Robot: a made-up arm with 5 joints.
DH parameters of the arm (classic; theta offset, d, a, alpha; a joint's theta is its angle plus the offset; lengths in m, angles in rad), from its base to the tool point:
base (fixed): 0 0.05 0 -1.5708
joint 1: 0 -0.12 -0.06 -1.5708
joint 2: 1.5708 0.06 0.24 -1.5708
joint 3: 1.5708 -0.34 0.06 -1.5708
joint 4: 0 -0.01 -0.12 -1.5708
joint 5: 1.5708 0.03 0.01 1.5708
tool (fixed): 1.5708 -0.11 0 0
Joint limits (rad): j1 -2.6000..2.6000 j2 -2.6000..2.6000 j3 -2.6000..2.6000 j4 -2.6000..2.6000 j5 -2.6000..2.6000
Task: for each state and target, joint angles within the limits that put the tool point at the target. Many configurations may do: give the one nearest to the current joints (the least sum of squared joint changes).
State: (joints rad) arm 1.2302 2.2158 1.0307 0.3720 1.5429
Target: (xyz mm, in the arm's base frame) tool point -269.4 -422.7 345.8
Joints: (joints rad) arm 1.3026 1.7374 0.9916 0.1756 1.6157
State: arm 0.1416 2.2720 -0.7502 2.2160 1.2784
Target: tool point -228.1 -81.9 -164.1
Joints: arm -0.8489 2.4124 -0.5693 1.6941 1.1345
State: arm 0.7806 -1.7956 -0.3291 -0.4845 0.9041
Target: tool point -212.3 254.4 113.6
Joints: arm 0.9116 -2.1633 -0.5316 -0.0417 1.0092
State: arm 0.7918 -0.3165 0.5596 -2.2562 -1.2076
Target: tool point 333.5 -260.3 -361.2
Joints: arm 1.0642 -0.3436 0.1136 -1.8719 -0.9381
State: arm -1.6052 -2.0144 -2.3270 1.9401 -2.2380
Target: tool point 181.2 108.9 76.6
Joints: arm -1.2249 -1.6334 -2.6000 1.7043 -1.5004
